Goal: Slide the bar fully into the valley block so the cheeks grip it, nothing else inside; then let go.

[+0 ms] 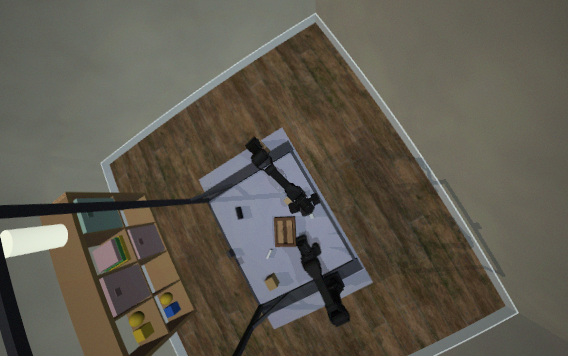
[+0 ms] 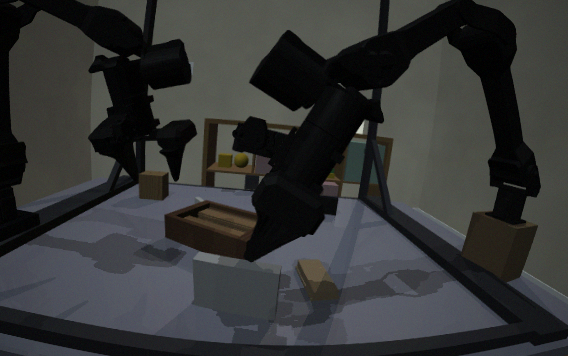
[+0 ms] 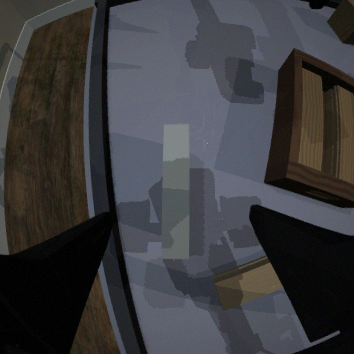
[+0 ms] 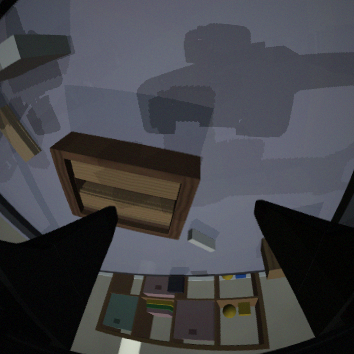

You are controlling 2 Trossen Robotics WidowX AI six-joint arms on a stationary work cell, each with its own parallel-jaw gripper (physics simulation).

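Frame: origin at the left arm's base, x back, y right, z up, level; millimetres.
Seen in the pictures: left gripper, between the fingertips: [image 2: 253, 243] [image 3: 181, 215]; right gripper, between the fingertips: [image 2: 155, 180] [image 4: 185, 210]; left arm's base, origin of its link: [image 2: 505, 218]; right arm's base, origin of its link: [image 1: 334, 282].
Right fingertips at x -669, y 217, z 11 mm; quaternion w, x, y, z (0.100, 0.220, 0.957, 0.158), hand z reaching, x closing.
Observation:
Pixels of each thing's top centre, then the offset from my right fingertips to it.
- dark-framed wooden block, centre of its top: [image 4: 120, 201] [image 3: 338, 119] [image 2: 222, 217] [image 1: 284, 232] dx +129, dy +34, dz -82 mm
- pale grey upright slab, centre of its top: [image 3: 175, 188] [image 2: 237, 262] [image 1: 309, 210] dx +128, dy -190, dz -59 mm
- short tan wooden bar, centre of its top: [image 3: 257, 283] [image 2: 316, 274] [image 4: 12, 136] [image 1: 290, 198] dx +268, dy -145, dz -117 mm
- small white piece, centre of its top: [image 4: 201, 245] [image 2: 201, 200] [image 1: 269, 254] dx +87, dy +227, dz -108 mm
- wooden cube, centre of its top: [image 4: 285, 272] [image 2: 154, 173] [image 1: 270, 284] dx -62, dy +331, dz -58 mm
- black block, centre of its top: [image 2: 323, 196] [image 1: 238, 213] dx +442, dy +198, dz -82 mm
A dark-framed wooden block [image 1: 285, 218] [image 2: 207, 243] [image 3: 281, 120] [image 4: 135, 149] has two pale slabs with a narrow valley between them; no bar shows in it. A pale grey upright slab [image 1: 312, 216] [image 2: 236, 286] [image 3: 176, 175] [image 4: 44, 46] and a short tan wooden bar [image 1: 287, 200] [image 2: 317, 281] [image 3: 247, 283] [image 4: 19, 136] lie apart from it; which is the task's bar is unclear. My left gripper [image 1: 307, 206] [image 2: 254, 254] [image 3: 181, 215] is open above the grey slab. My right gripper [image 1: 308, 245] [image 2: 156, 179] [image 4: 185, 210] is open and empty, raised beside the block.
A small white piece [image 1: 269, 253] [image 2: 199, 200] [image 4: 201, 240] and a wooden cube [image 1: 271, 282] [image 2: 153, 185] [image 3: 343, 22] [image 4: 270, 260] lie beyond the block. A black block [image 1: 239, 212] [image 2: 329, 205] lies farther back. Dark frame beams border the table.

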